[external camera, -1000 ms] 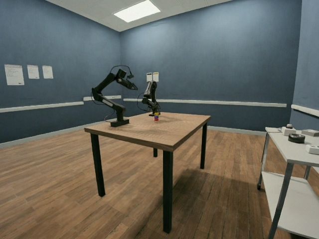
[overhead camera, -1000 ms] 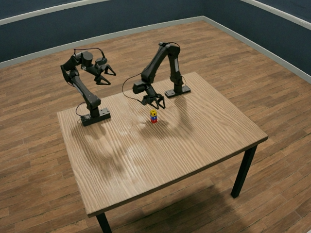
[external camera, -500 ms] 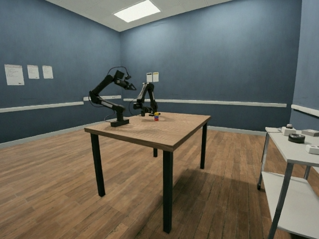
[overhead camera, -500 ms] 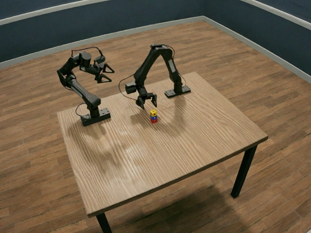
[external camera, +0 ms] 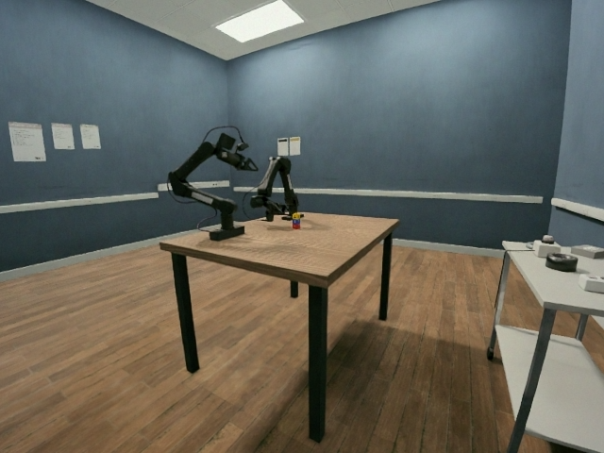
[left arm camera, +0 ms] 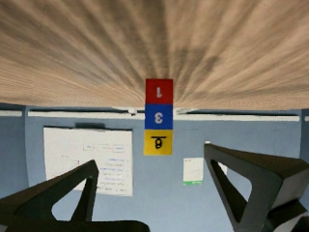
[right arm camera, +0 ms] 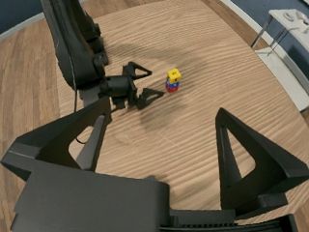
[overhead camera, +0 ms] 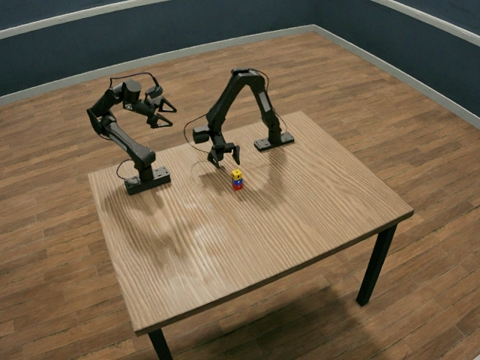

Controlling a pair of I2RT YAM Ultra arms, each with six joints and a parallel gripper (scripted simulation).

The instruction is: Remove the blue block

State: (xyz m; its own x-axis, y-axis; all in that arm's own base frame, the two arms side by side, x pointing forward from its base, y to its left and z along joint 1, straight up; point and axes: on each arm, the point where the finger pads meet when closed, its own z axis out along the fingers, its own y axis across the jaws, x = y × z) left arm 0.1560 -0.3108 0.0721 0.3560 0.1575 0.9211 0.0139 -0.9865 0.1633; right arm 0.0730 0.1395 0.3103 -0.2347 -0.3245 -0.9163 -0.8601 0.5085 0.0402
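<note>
Right now the blue block is 70 mm ahead of my left hand, 10 mm to the left of it and 40 mm below it.
My right gripper is now 300 mm above the blue block, 200 mm to the right of it and 140 mm short of it.
</note>
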